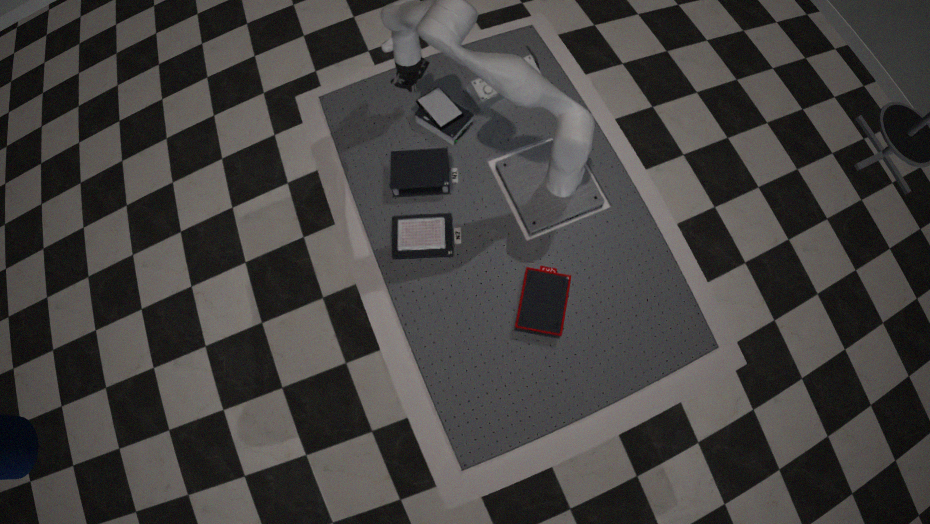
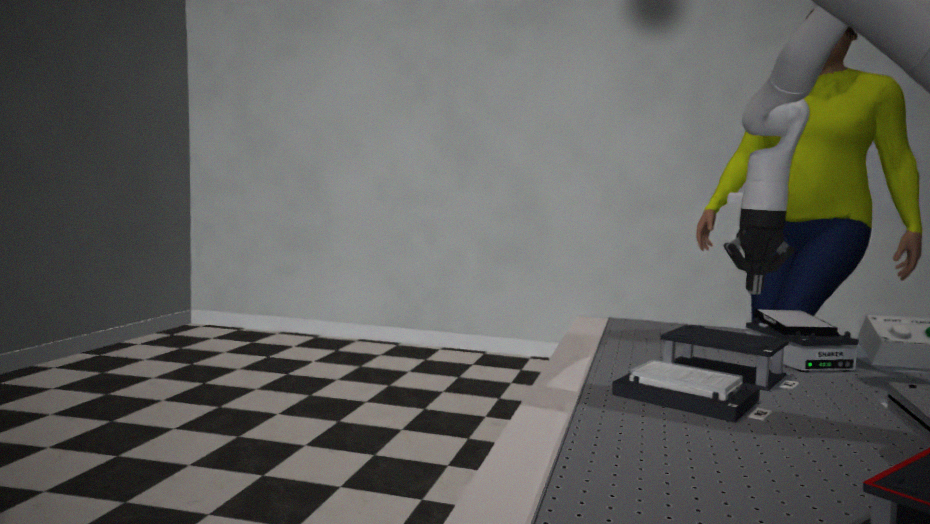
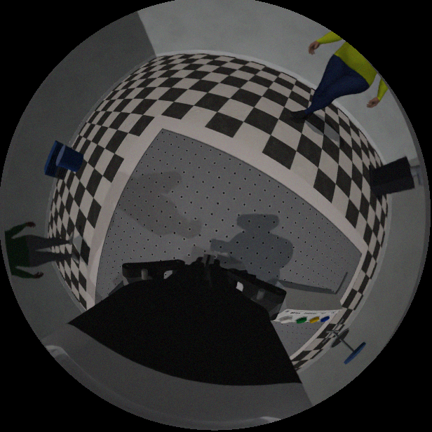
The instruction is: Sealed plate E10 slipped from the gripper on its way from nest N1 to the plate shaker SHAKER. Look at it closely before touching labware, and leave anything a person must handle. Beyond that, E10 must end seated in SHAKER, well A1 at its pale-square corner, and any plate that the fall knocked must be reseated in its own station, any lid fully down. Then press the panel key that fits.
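Seen in the pictures: gripper, between the fingertips: [image 1: 412,90] [image 2: 753,293]; arm's base, origin of its link: [image 1: 561,182].
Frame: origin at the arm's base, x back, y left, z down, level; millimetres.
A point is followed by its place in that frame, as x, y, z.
My gripper [image 1: 408,85] {-236, -448, -74} [image 2: 754,286] {-236, -448, -74} [image 3: 208,261] is shut and empty, raised above the table behind SHAKER. A pale-topped plate with a dark rim [image 1: 439,107] {-190, -369, -44} [image 2: 797,319] {-185, -361, -44} lies askew on SHAKER [image 1: 456,135] {-190, -274, -22} [image 2: 797,356] {-206, -281, 5}, turned from its outline and looking tilted, one edge raised; its label and A1 corner cannot be read. Nest N1 [image 1: 419,167] {-331, -225, -29} [image 2: 722,341] {-342, -189, -29} has a dark top deck on posts. A plate with pinkish wells [image 1: 421,233] {-416, -54, -8} [image 2: 686,377] {-419, -30, -7} lies in nest N2 [image 1: 423,255] {-439, -3, 10} [image 2: 680,400] {-431, 3, 16}; its lid fit is unclear. The key panel [image 1: 483,89] {-40, -363, -42} [image 2: 894,348] {-42, -347, -8} [image 3: 305,313] has white, green, yellow and blue keys.
A red-edged dark stand [image 1: 543,302] {-234, 270, -11} [image 2: 911,484] {-290, 279, -11} is near the table's middle. The arm's base plate [image 1: 533,218] {-128, 53, 8} is beside the nests. A person in yellow [image 2: 836,149] [image 3: 356,60] stands behind the table; a person in green [image 3: 17,250] is farther off.
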